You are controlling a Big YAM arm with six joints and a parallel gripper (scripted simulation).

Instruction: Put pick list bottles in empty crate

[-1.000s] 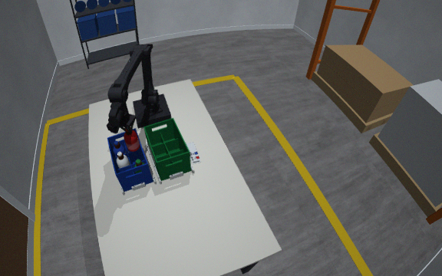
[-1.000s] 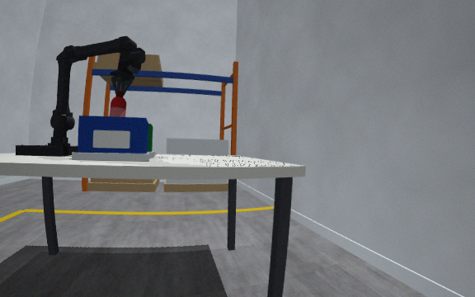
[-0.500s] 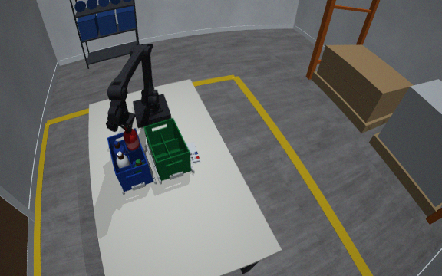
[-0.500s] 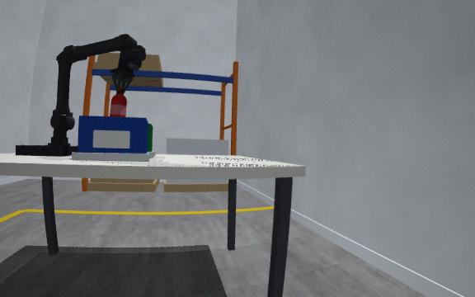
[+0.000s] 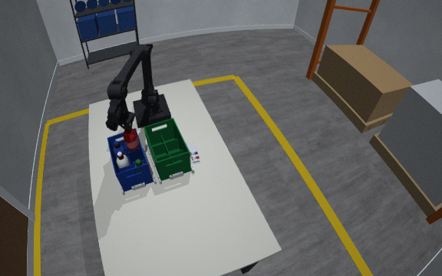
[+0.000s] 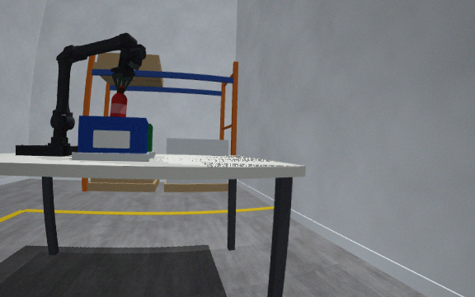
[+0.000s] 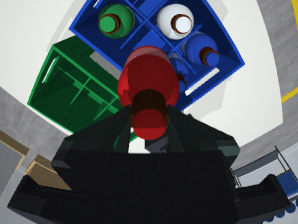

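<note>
Right now the red bottle is 6 cm below my hand. Round my hand: blue crate: 4 cm to the right, 24 cm below; blue bottle: 9 cm behind, 1 cm to the left, 24 cm below; white bottle: 1 cm behind, 9 cm to the right, 24 cm below.
</note>
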